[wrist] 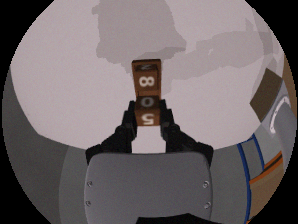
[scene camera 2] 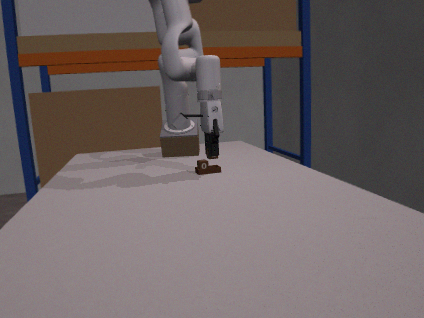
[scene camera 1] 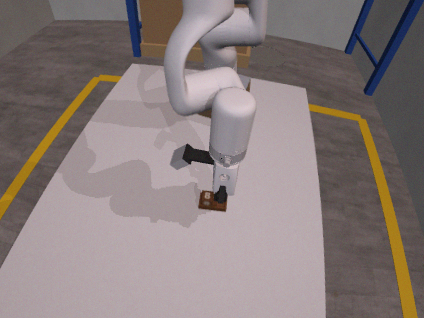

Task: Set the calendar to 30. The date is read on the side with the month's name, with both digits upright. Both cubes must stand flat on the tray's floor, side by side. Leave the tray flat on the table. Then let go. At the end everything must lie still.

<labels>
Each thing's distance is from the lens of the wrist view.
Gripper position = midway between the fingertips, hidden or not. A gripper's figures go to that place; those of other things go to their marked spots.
my gripper [wrist: 148, 108]: 0.14 m
brown cube [wrist: 147, 110]: 0.12 m
</labels>
